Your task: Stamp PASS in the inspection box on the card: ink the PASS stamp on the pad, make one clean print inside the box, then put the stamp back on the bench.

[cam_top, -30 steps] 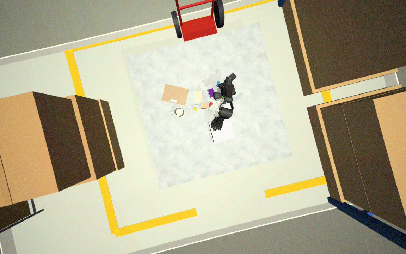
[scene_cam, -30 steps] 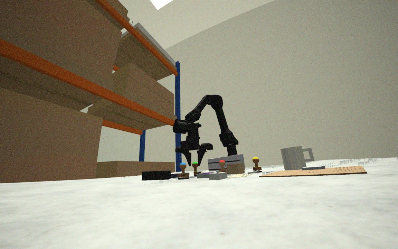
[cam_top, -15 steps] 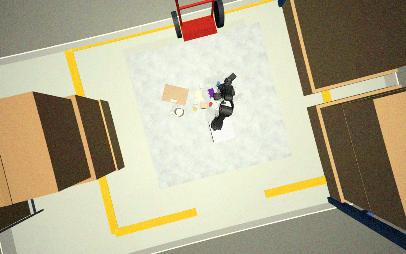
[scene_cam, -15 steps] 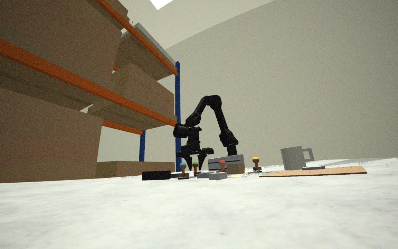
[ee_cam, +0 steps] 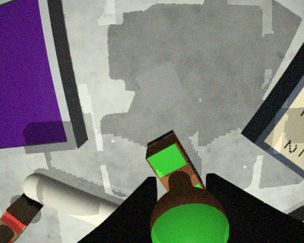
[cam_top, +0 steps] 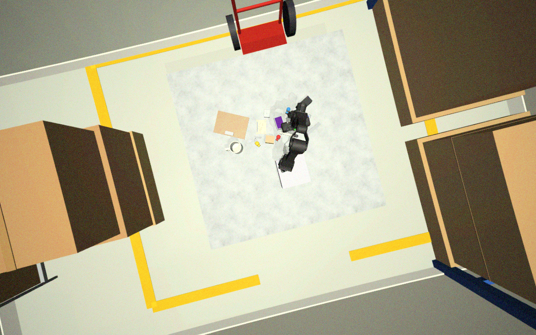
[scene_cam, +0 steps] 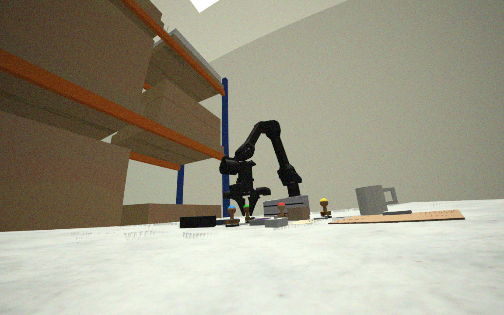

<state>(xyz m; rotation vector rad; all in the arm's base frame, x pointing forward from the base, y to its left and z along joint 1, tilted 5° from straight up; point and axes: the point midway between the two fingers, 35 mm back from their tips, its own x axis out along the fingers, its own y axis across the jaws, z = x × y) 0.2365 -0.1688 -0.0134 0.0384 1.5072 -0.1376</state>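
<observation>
Right now my gripper tip is right at the green-knobbed stamp. Also, from my gripper tip: blue-and-white tin (2 cm ahead, 9 cm to the right, 1 cm below); then purple ink pad (7 cm ahead, 8 cm to the left, 2 cm below); then marker (4 cm behind, 3 cm to the left, 2 cm below).
</observation>
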